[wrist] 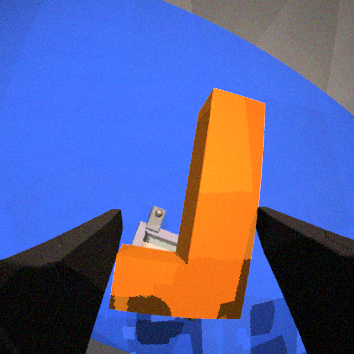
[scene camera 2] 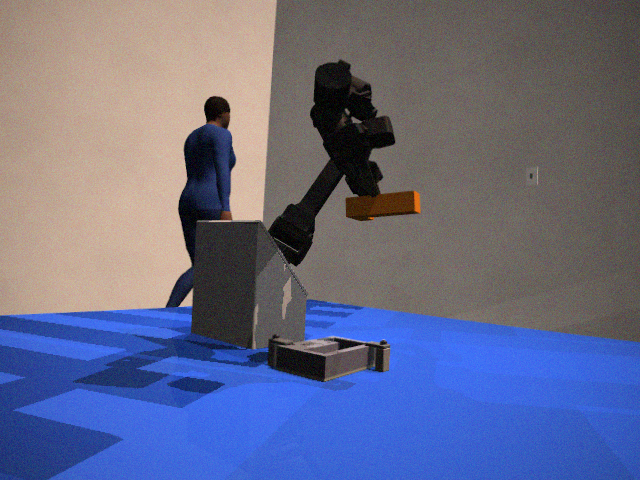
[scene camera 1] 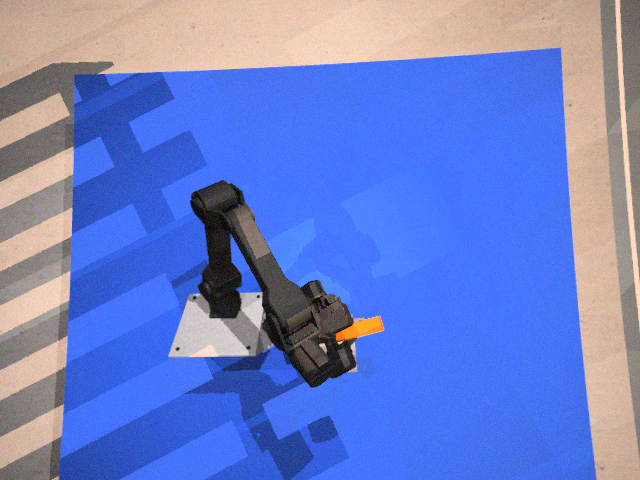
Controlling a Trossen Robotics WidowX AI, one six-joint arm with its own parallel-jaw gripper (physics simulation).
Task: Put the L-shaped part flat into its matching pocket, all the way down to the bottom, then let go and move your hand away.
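Places are measured from the arm's base along level axes (x ahead, y left, z up), in centimetres.
Where they show: gripper, fingertip midpoint: (wrist: 189,217) (scene camera 2: 379,203); arm's base, link origin: (scene camera 2: 264,271) (scene camera 1: 225,308).
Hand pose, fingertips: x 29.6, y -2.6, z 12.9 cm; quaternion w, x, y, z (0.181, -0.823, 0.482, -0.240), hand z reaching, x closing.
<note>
Each offset is from my fingertips to the centre of the thing. Level surfaces: height alone.
The orange L-shaped part @(dx +1.1, dy +0.3, dz -0.6 cm) (scene camera 1: 364,327) (scene camera 2: 398,204) (wrist: 225,200) is held roughly level, high above the mat. My gripper (scene camera 1: 337,342) (scene camera 2: 369,193) (wrist: 189,217) is shut on it, one finger at the end of the short leg, the other at the outer side of the long leg. The grey pocket fixture @(dx -3.5, dy -6.1, dz -23.5 cm) (scene camera 2: 325,363) (wrist: 139,236) stands on the mat below, well apart from the part. In the wrist view a corner of it shows in the part's inside angle, and the part hides more. In scene camera 1 the arm and part cover most of it.
The fixture has tabs with bolt heads at two corners. The arm's pale base block (scene camera 1: 206,335) (scene camera 2: 224,284) stands close beside it. The blue mat @(dz -25.9 cm) (scene camera 1: 465,155) (scene camera 2: 465,439) (wrist: 90,100) lies under both. A person in blue (scene camera 2: 206,165) stands behind the base block in scene camera 2.
</note>
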